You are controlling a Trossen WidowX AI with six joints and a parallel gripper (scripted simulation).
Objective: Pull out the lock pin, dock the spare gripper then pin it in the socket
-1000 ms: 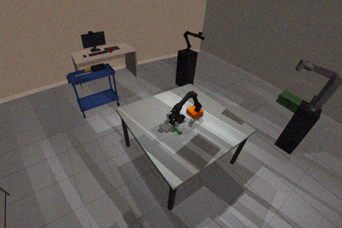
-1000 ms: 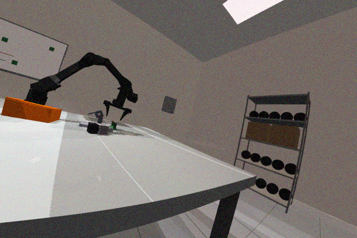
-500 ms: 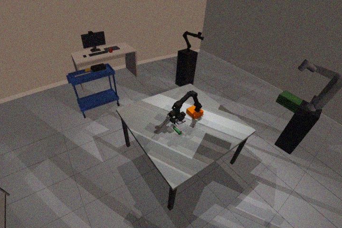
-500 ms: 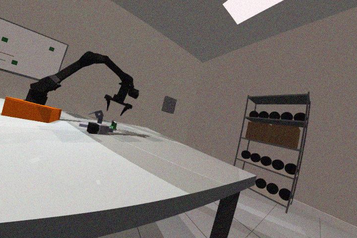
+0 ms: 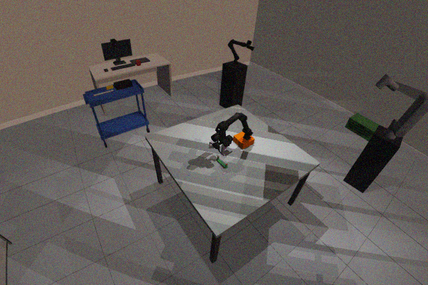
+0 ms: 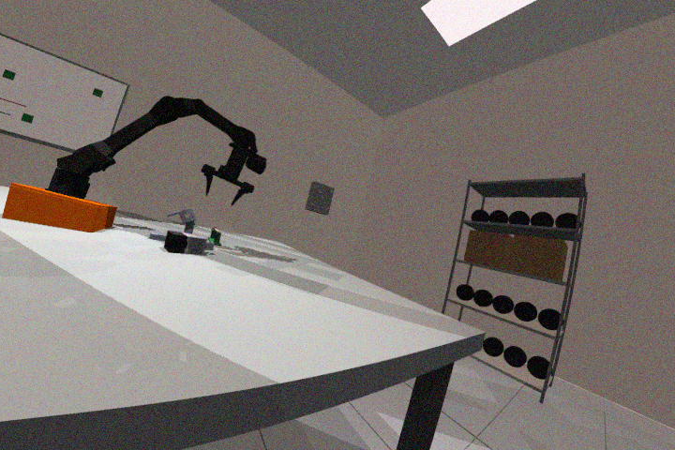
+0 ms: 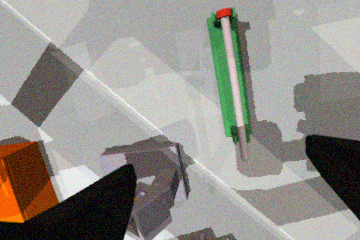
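Right now my gripper tip is 9 cm past the spare gripper, 22 cm to the left of it and 13 cm above it. Round my gripper tip: grey mount (11 cm behind, 7 cm to the right, 11 cm below); then green bracket (2 cm ahead, 2 cm to the left, 13 cm below).
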